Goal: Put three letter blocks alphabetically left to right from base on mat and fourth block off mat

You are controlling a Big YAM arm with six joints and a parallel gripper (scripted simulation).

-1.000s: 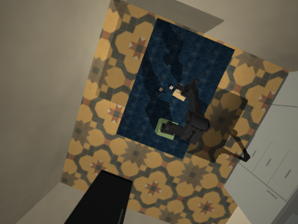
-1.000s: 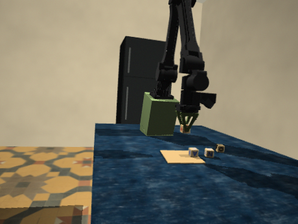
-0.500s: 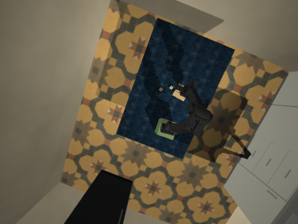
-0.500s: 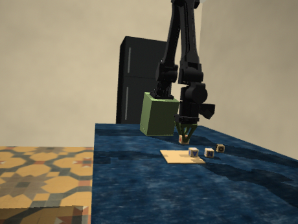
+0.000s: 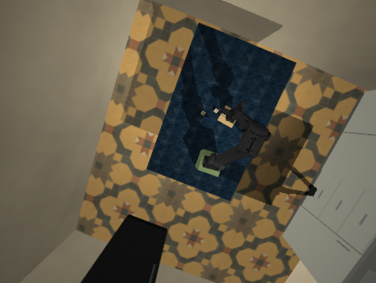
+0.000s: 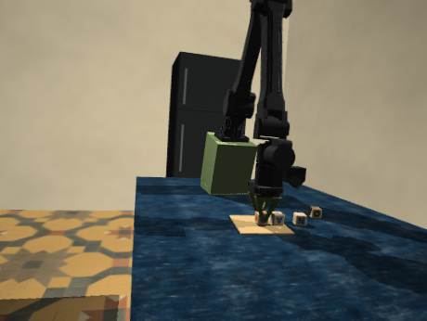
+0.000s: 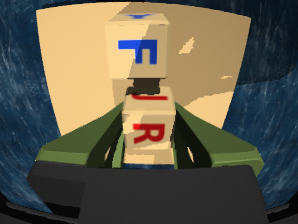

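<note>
My hand is 20 mm above the tan mat and 10 mm past it.
</note>
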